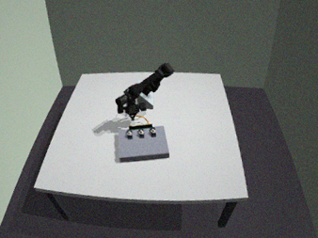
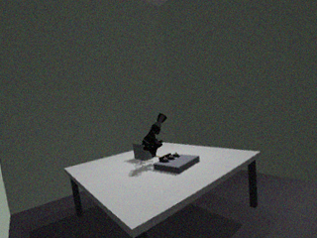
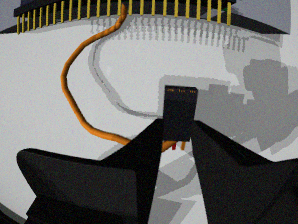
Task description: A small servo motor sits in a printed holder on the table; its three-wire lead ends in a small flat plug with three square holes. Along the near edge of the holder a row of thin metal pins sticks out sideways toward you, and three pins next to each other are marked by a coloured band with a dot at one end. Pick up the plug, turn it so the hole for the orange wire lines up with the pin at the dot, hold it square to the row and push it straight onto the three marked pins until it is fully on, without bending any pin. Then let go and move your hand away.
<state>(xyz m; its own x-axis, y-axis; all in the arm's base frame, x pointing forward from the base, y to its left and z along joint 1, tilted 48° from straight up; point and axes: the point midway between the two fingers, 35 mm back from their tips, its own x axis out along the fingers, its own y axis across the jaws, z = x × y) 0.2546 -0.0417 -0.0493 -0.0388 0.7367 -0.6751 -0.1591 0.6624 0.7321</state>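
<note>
The white band lies 8 cm ahead of my gripper tip and 1 cm to the left of it. From my gripper tip the other things lie so: grey printed holder: 23 cm ahead, 8 cm to the left, 5 cm below; then red dot: 8 cm ahead, 1 cm to the left.
</note>
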